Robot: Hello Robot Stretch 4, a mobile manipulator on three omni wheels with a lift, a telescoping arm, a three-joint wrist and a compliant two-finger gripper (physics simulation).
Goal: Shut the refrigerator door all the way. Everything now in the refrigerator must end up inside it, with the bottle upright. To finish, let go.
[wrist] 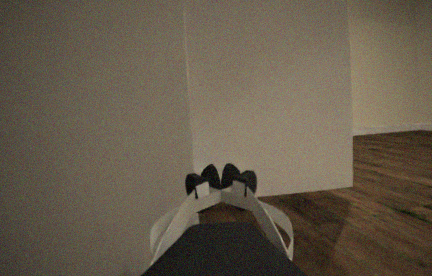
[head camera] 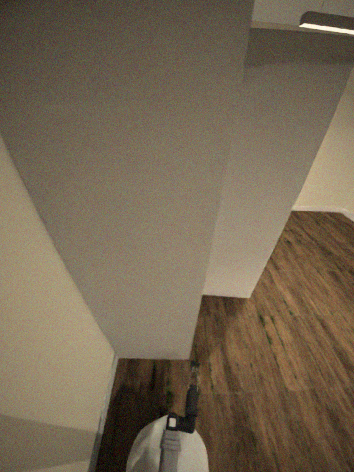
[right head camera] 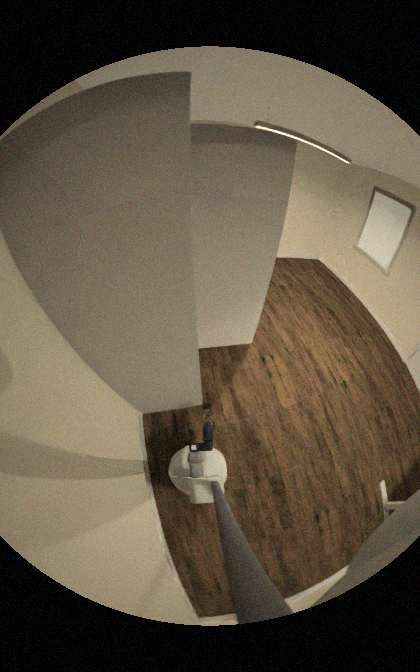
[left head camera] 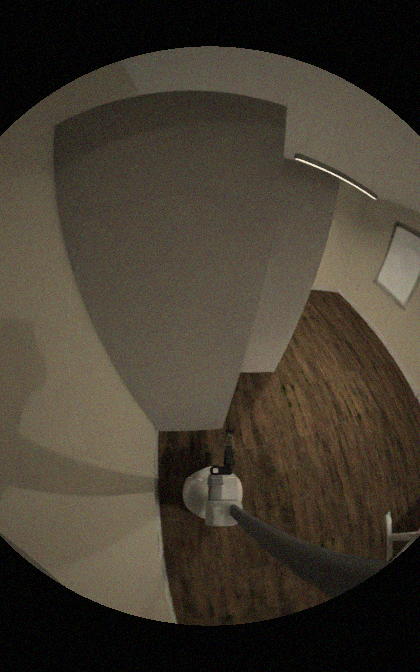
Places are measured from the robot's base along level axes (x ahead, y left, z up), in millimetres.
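Pixels of known places: gripper, fingertip midpoint: (wrist: 221, 179) (head camera: 195, 359).
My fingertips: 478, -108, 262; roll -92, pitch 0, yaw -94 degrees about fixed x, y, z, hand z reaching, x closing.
Observation:
Behind a point stands the place of what it marks, as x, y, z.
The refrigerator (head camera: 125, 200) @[528, 187, 1306] (left head camera: 175, 250) (right head camera: 110, 240) (wrist: 90, 125) @[545, 43, 322] shows its tall grey side panel on the left of each view. Its door (head camera: 260, 175) @[1132, -376, 1218] (left head camera: 290, 280) (right head camera: 235, 235) (wrist: 270, 100) @[1130, -332, 363] is a lighter panel standing open beyond the refrigerator's front edge. The refrigerator's interior, the bottle and the other contents are hidden behind the side panel. My gripper (head camera: 195, 367) (left head camera: 230, 435) (right head camera: 207, 410) (wrist: 221, 179) @[478, -108, 262] is shut and empty, its black fingertips close together. It is low, near the bottom front corner of the refrigerator, apart from the door.
A cream wall (head camera: 40, 325) @[294, 455, 961] (left head camera: 100, 415) (right head camera: 60, 380) runs close along the left. Wooden floor (head camera: 280, 360) @[617, -804, -26] (left head camera: 320, 450) (right head camera: 290, 425) (wrist: 395, 200) @[1074, -781, -27] extends to the right. Part of a white frame (left head camera: 389, 535) (right head camera: 384, 495) stands at the lower right. A ceiling lamp (head camera: 327, 23) @[1873, -810, 2065] (left head camera: 335, 175) (right head camera: 302, 141) hangs high up.

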